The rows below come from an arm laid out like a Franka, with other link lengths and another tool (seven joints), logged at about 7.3 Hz.
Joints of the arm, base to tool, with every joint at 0 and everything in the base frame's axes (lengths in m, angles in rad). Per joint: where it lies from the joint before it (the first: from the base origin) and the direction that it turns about. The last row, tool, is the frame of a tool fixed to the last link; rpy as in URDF.
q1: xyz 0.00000 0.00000 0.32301 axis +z
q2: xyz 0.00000 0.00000 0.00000 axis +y
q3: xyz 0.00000 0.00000 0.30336 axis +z
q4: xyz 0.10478 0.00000 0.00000 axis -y
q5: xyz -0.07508 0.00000 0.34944 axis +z
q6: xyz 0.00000 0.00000 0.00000 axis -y
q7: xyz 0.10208 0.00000 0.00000 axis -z
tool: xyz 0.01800 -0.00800 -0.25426 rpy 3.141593 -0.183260 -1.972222
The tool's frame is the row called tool.
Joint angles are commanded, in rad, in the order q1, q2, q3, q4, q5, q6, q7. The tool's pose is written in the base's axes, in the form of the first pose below.
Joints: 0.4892 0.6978 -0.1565 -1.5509 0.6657 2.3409 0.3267
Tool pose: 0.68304 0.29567 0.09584 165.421 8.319 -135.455
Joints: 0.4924 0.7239 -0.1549 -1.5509 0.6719 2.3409 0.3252
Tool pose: 0.67618 0.29660 0.07670 164.717 7.053 -135.441
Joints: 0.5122 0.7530 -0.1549 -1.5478 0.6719 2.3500 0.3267
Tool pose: 0.66706 0.30634 0.05770 164.657 5.908 -134.576
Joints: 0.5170 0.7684 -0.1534 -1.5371 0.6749 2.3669 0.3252
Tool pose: 0.66966 0.30999 0.05303 165.179 6.309 -134.522
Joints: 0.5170 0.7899 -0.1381 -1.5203 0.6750 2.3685 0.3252
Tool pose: 0.66612 0.32033 0.04431 164.662 6.242 -133.895
